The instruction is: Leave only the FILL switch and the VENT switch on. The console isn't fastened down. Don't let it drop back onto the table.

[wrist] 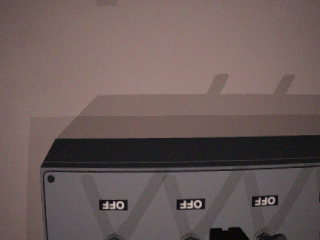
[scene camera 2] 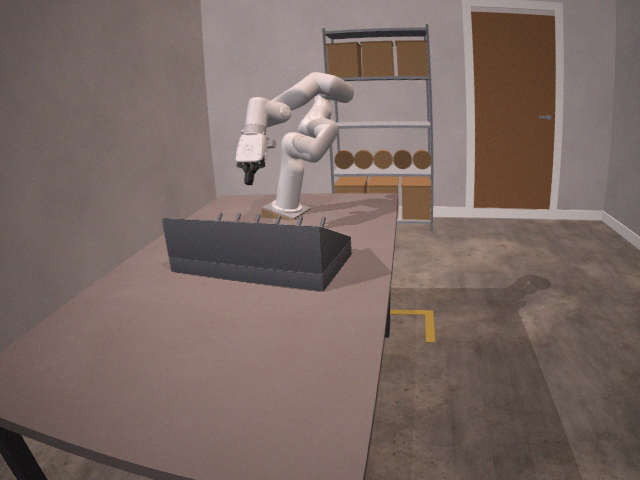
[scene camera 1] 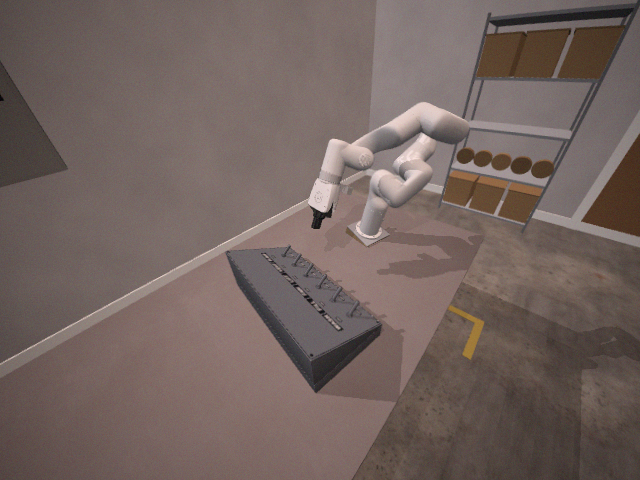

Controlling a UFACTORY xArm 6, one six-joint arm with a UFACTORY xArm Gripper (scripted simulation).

Labels:
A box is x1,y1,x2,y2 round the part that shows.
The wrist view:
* dark grey wedge-shaped console: 260,180 [40,135,319,239]
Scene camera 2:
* dark grey wedge-shaped console: 297,256 [162,212,351,291]
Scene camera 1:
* my gripper: 315,228 [308,178,339,228]
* dark grey wedge-shaped console: 314,325 [225,245,381,392]

